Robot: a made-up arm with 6 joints. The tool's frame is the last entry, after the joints. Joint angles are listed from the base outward. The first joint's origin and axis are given. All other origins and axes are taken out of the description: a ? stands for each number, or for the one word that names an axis. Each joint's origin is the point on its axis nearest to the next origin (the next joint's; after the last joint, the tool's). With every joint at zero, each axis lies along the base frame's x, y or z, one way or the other. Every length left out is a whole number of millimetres.
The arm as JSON. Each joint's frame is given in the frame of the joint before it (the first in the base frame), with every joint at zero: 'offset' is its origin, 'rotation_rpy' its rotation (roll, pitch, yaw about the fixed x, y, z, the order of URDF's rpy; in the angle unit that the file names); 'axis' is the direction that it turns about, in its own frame. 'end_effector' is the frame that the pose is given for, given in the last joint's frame.
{
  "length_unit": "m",
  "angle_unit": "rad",
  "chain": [
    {
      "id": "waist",
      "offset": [
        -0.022,
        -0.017,
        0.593
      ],
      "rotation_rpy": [
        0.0,
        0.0,
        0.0
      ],
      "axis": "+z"
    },
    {
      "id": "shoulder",
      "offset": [
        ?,
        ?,
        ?
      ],
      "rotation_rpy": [
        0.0,
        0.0,
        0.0
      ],
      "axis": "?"
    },
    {
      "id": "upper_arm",
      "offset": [
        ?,
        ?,
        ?
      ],
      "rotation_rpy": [
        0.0,
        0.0,
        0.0
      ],
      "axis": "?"
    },
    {
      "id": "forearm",
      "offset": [
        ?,
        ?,
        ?
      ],
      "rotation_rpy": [
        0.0,
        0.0,
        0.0
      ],
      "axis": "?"
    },
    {
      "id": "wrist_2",
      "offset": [
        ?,
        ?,
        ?
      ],
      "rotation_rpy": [
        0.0,
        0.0,
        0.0
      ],
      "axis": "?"
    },
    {
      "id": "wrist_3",
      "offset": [
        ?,
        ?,
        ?
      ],
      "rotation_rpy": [
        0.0,
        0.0,
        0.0
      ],
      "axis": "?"
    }
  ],
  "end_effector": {
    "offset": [
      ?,
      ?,
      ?
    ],
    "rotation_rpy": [
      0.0,
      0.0,
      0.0
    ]
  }
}
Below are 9 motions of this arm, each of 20 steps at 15 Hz.
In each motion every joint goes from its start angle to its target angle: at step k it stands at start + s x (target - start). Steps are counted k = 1, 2, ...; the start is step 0. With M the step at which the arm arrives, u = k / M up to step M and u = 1 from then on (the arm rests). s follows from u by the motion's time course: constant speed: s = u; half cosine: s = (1 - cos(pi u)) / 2; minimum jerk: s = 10 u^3 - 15 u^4 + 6 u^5.
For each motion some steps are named. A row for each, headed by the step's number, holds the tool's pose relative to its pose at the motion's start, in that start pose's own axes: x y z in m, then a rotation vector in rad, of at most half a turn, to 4 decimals.
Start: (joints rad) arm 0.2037 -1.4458 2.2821 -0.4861 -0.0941 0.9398
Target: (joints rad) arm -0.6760 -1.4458 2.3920 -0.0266 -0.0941 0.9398
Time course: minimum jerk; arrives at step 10
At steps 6, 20:
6: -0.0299 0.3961 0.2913 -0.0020 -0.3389 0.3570
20: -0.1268 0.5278 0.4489 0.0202 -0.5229 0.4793

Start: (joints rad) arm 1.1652 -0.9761 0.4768 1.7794 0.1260 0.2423
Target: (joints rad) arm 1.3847 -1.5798 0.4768 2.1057 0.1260 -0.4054
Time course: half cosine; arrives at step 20
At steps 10, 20:
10: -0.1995 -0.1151 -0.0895 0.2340 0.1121 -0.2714
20: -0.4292 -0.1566 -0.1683 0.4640 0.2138 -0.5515

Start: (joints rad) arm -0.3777 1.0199 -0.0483 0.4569 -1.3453 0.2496
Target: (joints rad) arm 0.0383 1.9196 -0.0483 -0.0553 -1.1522 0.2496
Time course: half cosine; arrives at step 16
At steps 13, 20:
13: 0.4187 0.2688 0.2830 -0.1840 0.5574 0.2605
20: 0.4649 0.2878 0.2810 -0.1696 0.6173 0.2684

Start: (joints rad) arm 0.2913 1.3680 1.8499 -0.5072 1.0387 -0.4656
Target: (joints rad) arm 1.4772 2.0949 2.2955 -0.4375 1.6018 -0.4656
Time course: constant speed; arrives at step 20
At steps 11, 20:
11: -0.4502 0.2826 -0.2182 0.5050 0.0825 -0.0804
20: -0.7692 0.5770 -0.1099 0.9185 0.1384 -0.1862

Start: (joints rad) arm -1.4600 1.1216 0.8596 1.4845 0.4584 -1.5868
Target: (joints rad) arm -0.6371 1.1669 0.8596 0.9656 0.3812 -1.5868
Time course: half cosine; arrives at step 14
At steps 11, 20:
11: 0.0822 0.5278 -0.1167 0.3221 0.1445 0.5871
20: 0.0679 0.5918 -0.1379 0.3618 0.1848 0.6501

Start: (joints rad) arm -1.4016 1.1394 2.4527 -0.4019 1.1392 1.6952
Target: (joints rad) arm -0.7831 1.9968 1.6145 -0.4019 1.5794 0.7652
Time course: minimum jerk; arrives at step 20
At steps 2, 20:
2: -0.0092 0.0013 -0.0003 0.0061 0.0052 0.0108
20: -0.8566 -0.5333 0.2306 0.7818 0.7458 1.1726

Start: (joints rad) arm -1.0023 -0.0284 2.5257 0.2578 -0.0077 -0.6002
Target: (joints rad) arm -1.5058 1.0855 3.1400 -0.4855 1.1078 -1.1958
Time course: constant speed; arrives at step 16
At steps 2, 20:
2: -0.0553 -0.0082 -0.0577 0.1346 -0.0361 0.1010
20: -0.5222 -0.2024 -0.1171 1.0198 -0.3209 0.5050

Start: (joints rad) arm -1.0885 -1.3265 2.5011 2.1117 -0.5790 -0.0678
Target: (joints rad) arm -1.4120 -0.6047 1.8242 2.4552 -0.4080 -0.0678
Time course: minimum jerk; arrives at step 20
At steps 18, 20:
18: -0.7856 0.3263 -0.0005 -0.6494 -1.2801 0.6840
20: -0.7927 0.3267 -0.0047 -0.6547 -1.2927 0.6883

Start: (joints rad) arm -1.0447 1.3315 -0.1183 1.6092 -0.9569 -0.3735
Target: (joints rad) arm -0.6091 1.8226 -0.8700 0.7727 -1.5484 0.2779
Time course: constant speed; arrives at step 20
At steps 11, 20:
11: 0.0305 0.2961 0.0161 -0.8509 0.5885 0.3776
20: 0.0360 0.4423 -0.1077 -1.4775 1.3036 0.6487

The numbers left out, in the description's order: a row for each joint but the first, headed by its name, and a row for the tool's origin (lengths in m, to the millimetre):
shoulder: xyz -0.022 -0.048 0.0, axis +y
upper_arm: xyz 0.027 0.0 0.514, axis -y
forearm: xyz 0.356 0.0 0.022, axis -x
wrist_2: xyz 0.0 -0.121 0.025, axis -y
wrist_3: xyz 0.021 0.0 0.025, axis -x
tool: xyz 0.0 0.021 -0.006

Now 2 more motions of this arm.
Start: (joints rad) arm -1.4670 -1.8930 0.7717 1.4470 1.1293 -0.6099
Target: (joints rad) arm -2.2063 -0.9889 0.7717 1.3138 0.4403 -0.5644
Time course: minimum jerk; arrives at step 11
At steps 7, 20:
7: 0.3135 0.5765 -0.3095 0.3102 0.5707 0.4518
20: 0.2794 0.8053 -0.3805 0.2678 0.8384 0.6458

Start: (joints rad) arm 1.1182 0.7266 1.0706 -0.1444 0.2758 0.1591
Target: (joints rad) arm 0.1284 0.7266 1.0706 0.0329 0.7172 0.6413
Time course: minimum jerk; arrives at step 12
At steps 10, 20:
10: -0.3119 -0.4920 0.2419 -1.2994 -0.1959 -0.7315
20: -0.3296 -0.5012 0.2552 -1.3504 -0.1938 -0.7549

